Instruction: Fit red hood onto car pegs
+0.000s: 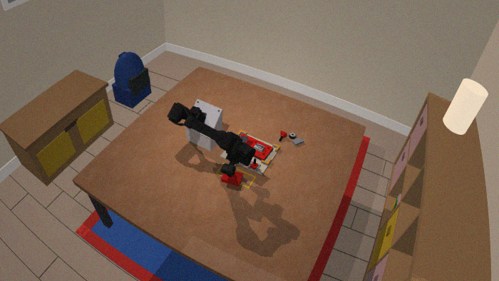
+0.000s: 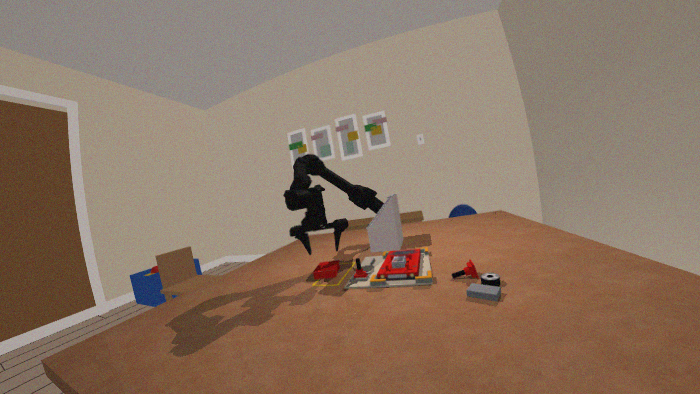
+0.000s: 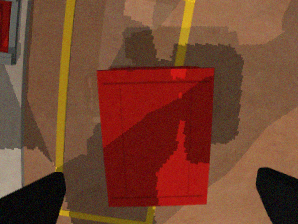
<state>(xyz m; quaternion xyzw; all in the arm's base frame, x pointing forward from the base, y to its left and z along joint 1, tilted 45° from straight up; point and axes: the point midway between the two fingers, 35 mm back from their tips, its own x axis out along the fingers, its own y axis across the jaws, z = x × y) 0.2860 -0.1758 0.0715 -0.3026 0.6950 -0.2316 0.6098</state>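
The red hood is 5 cm below my gripper tip. Round my gripper tip: grey engine block: 4 cm ahead, 25 cm to the left, 5 cm below; black wheel: 16 cm ahead, 45 cm to the left, 6 cm below; grey jig: 1 cm ahead, 23 cm to the left, 6 cm below.
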